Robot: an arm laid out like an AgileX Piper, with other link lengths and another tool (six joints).
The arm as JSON. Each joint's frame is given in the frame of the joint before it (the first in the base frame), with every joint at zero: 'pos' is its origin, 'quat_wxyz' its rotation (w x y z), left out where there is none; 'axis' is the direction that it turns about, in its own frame. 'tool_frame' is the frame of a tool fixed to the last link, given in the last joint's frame.
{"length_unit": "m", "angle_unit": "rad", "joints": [
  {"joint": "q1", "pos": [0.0, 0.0, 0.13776], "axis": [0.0, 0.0, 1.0]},
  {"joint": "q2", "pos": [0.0, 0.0, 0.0], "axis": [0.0, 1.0, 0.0]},
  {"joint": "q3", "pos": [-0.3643, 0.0, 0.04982], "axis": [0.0, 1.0, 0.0]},
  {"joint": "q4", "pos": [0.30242, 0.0, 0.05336], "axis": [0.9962, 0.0, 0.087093]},
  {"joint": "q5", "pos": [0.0, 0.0, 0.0], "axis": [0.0, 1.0, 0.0]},
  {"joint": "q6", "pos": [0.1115, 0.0, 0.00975], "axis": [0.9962, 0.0, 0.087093]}
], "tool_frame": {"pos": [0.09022, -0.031, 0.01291], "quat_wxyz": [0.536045, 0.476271, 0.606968, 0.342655]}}
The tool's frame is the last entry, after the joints.
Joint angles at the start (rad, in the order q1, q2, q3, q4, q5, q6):
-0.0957, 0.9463, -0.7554, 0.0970, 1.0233, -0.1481
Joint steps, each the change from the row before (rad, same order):
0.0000, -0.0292, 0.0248, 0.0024, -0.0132, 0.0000
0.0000, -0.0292, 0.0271, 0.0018, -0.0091, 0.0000
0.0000, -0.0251, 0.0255, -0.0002, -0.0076, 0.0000
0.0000, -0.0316, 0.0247, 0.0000, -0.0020, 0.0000
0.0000, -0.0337, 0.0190, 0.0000, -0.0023, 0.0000
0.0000, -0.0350, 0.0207, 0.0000, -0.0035, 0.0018
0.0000, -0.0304, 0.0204, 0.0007, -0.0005, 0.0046
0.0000, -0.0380, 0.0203, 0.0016, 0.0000, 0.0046
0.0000, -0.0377, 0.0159, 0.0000, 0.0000, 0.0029
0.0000, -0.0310, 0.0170, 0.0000, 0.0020, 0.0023
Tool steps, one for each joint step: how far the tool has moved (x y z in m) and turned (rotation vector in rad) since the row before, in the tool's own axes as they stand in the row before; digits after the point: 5 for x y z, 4 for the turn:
0.00302, -0.00579, 0.00100, -0.0166, -0.0056, 0.0026
0.00355, -0.00700, 0.00222, -0.0107, -0.0033, 0.0018
0.00304, -0.00664, 0.00286, -0.0063, -0.0034, 0.0009
0.00363, -0.00782, 0.00162, -0.0080, -0.0038, 0.0005
0.00293, -0.00651, -0.00068, -0.0154, -0.0071, 0.0009
0.00303, -0.00676, -0.00021, -0.0161, -0.0070, 0.0027
0.00324, -0.00683, 0.00106, -0.0098, -0.0024, 0.0051
0.00351, -0.00724, -0.00024, -0.0167, -0.0045, 0.0055
0.00266, -0.00615, -0.00155, -0.0199, -0.0080, 0.0035
0.00278, -0.00624, 0.00042, -0.0110, -0.0041, 0.0024

